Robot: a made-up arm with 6 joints. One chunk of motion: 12 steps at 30 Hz.
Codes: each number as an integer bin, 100 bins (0 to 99) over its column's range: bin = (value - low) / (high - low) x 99, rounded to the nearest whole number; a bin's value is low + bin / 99 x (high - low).
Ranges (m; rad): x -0.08..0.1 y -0.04..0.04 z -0.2..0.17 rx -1..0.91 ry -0.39..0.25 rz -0.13..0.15
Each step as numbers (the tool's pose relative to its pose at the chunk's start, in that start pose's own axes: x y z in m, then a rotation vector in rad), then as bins.
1 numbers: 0.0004 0.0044 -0.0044 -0.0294 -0.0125 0.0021
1 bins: 44 55 52 50 58 47
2 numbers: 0.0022 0.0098 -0.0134 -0.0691 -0.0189 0.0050
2 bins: 45 62 50 48 57 48
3 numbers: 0.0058 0.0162 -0.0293 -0.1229 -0.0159 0.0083
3 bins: 47 70 46 45 58 49
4 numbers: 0.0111 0.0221 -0.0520 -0.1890 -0.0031 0.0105
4 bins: 50 77 40 42 60 50
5 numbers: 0.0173 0.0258 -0.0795 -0.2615 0.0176 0.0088
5 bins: 54 81 32 38 63 49
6 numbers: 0.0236 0.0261 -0.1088 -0.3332 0.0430 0.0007
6 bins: 57 82 24 35 67 46
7 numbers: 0.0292 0.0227 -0.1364 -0.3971 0.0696 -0.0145
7 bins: 60 78 17 31 71 41
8 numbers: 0.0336 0.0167 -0.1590 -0.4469 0.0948 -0.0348
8 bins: 62 70 11 29 75 34
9 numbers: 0.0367 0.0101 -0.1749 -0.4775 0.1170 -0.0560
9 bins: 64 62 7 27 78 26
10 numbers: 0.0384 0.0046 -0.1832 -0.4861 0.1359 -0.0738
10 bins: 65 55 4 27 81 20
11 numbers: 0.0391 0.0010 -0.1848 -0.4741 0.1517 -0.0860
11 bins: 66 51 4 27 84 16
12 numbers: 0.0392 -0.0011 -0.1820 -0.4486 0.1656 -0.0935
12 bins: 66 48 5 29 86 13
